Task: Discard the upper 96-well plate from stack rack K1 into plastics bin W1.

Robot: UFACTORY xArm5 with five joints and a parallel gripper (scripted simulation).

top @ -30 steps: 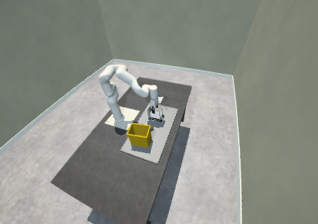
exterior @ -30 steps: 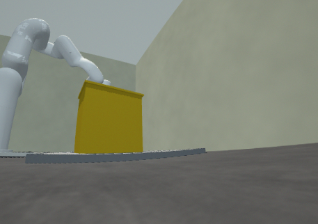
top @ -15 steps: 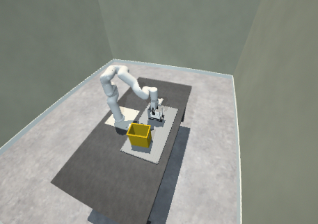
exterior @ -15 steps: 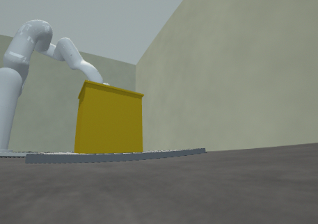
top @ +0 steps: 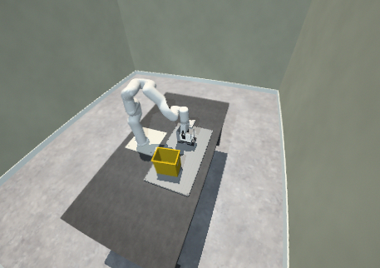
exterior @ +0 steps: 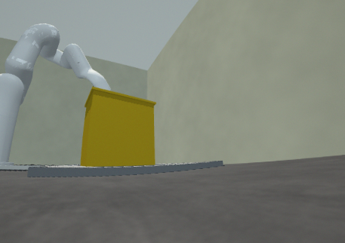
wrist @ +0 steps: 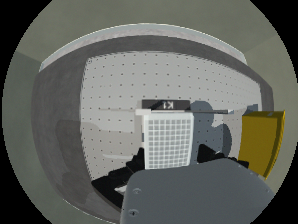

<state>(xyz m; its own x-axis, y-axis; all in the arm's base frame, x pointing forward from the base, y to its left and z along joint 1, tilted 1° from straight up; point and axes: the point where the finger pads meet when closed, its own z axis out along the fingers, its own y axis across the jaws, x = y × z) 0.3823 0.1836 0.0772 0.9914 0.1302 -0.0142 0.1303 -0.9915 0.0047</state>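
My hand is 4 cm above the 96-well plate. From my hand the other things lie so: yellow plastics bin W1: 33 cm to the right, 2 cm ahead, 1 cm above; then K1 label: 8 cm ahead, 6 cm below, 1 cm to the left.
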